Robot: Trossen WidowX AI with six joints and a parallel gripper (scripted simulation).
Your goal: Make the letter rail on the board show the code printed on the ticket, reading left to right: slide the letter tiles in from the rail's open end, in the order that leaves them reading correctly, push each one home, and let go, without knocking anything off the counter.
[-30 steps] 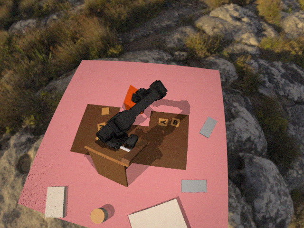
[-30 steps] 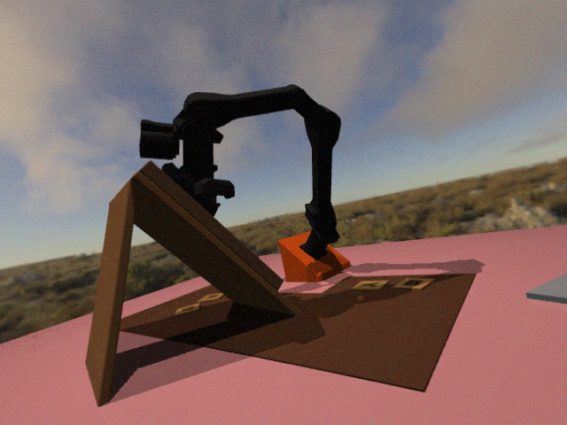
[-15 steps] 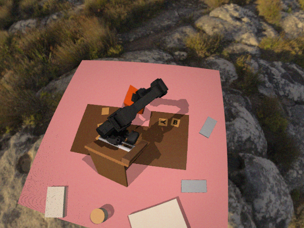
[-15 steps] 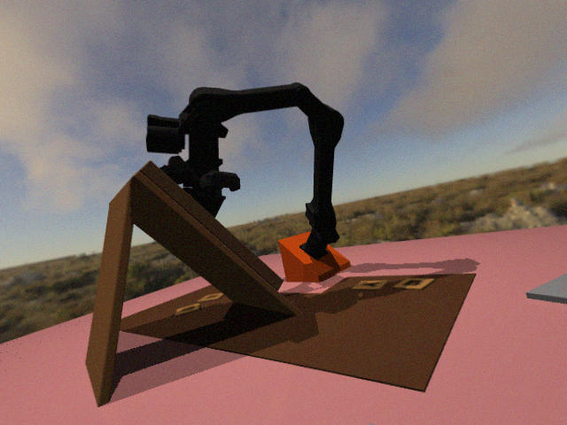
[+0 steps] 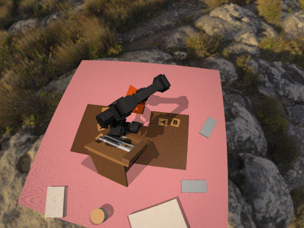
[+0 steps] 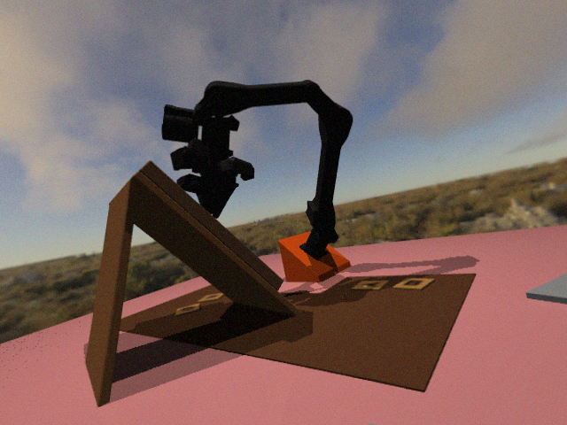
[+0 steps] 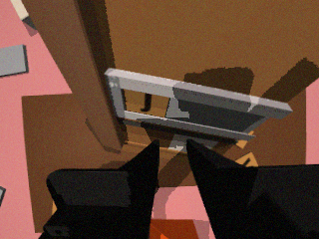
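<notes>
Now: the white ticket 30 mm behind my gripper tip, 50 mm to the right of it and 120 mm below it. From my gripper tip the other things lie so: brown mat 130 mm behind, 10 mm to the right, 200 mm below; then white block 420 mm ahead, 380 mm to the right, 190 mm below.
</notes>
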